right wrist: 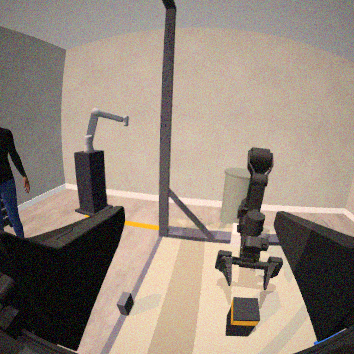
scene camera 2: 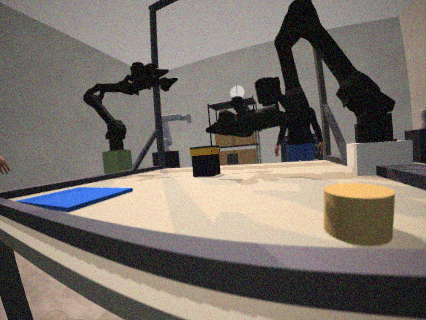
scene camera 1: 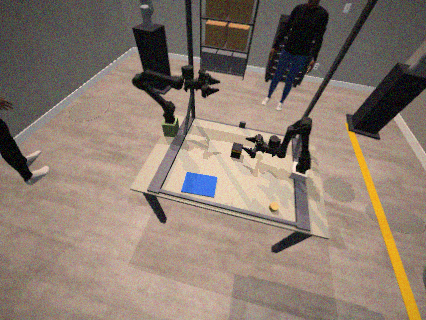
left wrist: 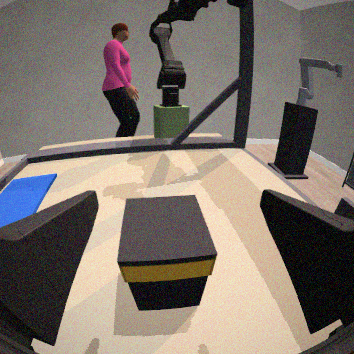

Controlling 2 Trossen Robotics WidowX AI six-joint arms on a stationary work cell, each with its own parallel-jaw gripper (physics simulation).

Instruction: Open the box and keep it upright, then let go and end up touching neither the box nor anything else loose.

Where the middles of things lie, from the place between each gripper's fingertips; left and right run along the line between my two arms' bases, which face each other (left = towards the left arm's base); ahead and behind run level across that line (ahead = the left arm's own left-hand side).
Labels:
Right now my left hand is 34 cm short of the flat blue mat (scene camera 2: 69,200), 17 cm to the left of it and 13 cm above it. The rest, counted from my left hand: yellow cylinder (scene camera 2: 361,214) 32 cm ahead, 30 cm to the left, 12 cm below.
The flat blue mat lies 440 mm ahead of my right hand, 70 mm to the left of it and 430 mm below it. The rest, counted from my right hand: yellow cylinder 420 mm ahead, 540 mm to the left, 420 mm below.

